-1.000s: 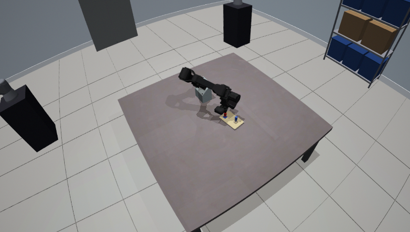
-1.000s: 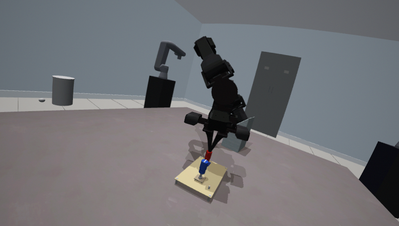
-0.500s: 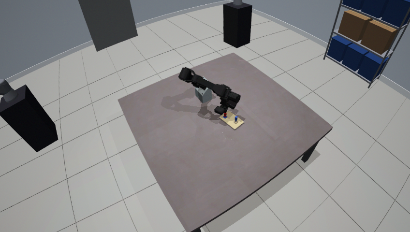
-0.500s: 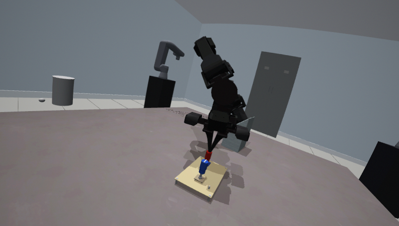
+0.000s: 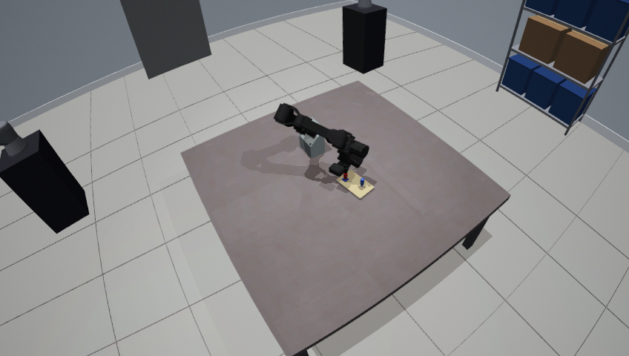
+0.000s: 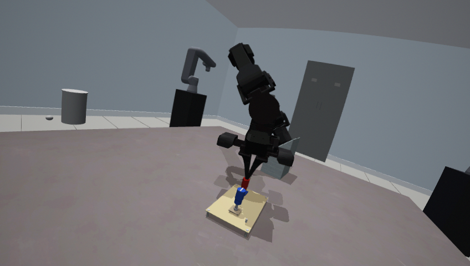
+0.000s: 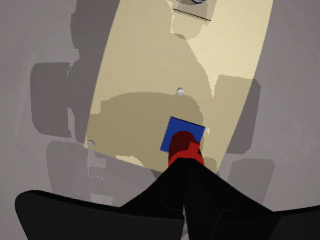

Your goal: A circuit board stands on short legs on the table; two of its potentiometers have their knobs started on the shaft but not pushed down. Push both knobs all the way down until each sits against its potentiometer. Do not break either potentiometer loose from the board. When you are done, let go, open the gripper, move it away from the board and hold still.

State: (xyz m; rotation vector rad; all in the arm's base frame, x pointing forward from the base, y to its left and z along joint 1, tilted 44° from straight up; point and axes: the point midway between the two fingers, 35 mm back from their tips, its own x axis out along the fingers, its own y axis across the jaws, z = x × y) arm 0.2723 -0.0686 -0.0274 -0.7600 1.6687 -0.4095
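The red knob is 1 cm below my gripper tip. From my gripper tip the other things lie so: blue knob (9 cm ahead, 2 cm to the left).
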